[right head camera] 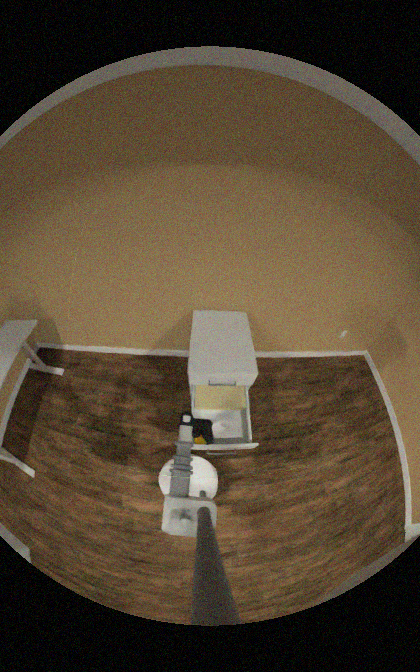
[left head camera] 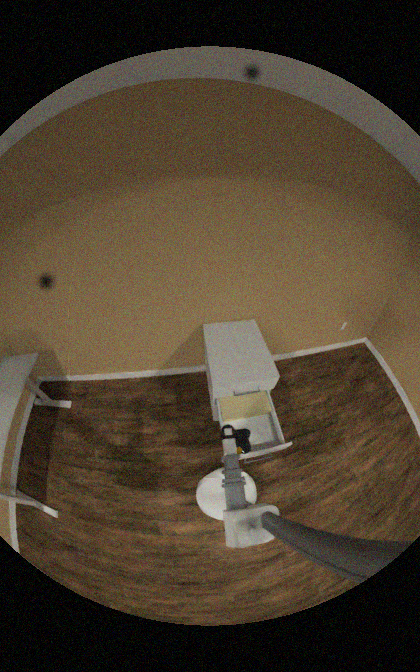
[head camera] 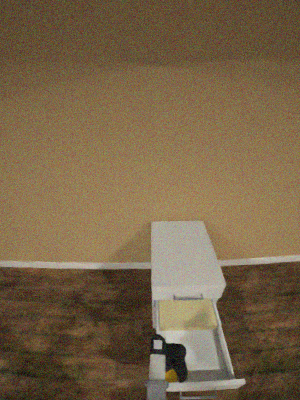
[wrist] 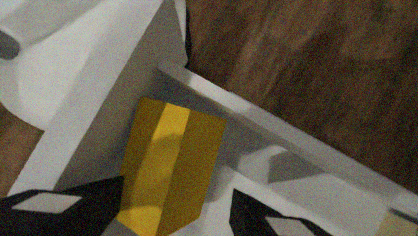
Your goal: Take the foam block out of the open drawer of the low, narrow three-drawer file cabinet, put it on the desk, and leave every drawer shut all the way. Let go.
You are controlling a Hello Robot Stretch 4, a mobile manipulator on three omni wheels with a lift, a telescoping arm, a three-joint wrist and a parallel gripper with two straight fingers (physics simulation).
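Note:
The white cabinet (head camera: 185,255) (left head camera: 240,355) (right head camera: 222,342) has a lower drawer (head camera: 227,383) (left head camera: 265,451) (right head camera: 230,445) (wrist: 300,132) pulled out; a handle shows above it. The orange-yellow foam block (head camera: 171,375) (left head camera: 239,450) (right head camera: 200,440) (wrist: 172,155) is near the drawer's front corner, partly hidden by the gripper in the head views. My gripper (head camera: 176,360) (left head camera: 242,439) (right head camera: 202,430) (wrist: 177,199) is open over the drawer, with the block showing between its spread fingers in the wrist view. The desk (left head camera: 15,370) (right head camera: 15,335) is at the left.
A pale yellow flat item (head camera: 187,314) (left head camera: 245,405) (right head camera: 220,396) (wrist: 400,222) lies at the back of the drawer. The drawer's side walls stand close around the gripper. The wall is behind the cabinet. My white round base (left head camera: 205,492) (right head camera: 207,477) is in front of the drawer.

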